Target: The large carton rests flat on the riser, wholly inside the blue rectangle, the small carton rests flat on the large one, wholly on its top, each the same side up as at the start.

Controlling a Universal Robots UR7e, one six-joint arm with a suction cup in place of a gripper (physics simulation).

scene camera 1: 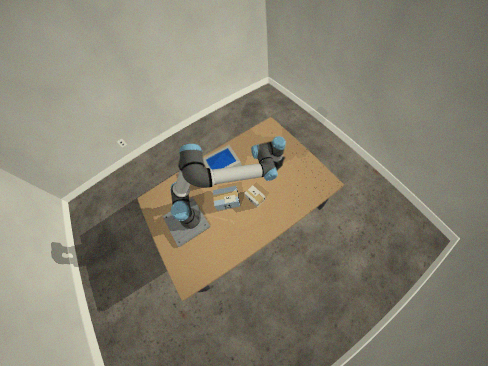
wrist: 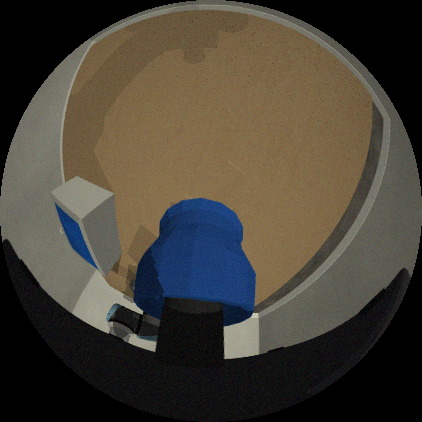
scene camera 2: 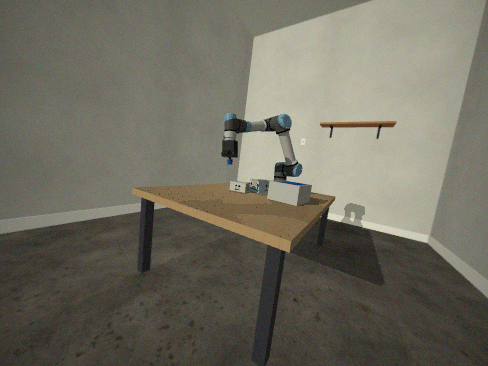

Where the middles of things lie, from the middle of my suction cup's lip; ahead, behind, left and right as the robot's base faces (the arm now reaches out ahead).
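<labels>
The grey riser [scene camera 2: 293, 193] is in my sight, and I find it 0.18 m behind my suction cup, 0.39 m to the left of it and 0.14 m below it.
</labels>
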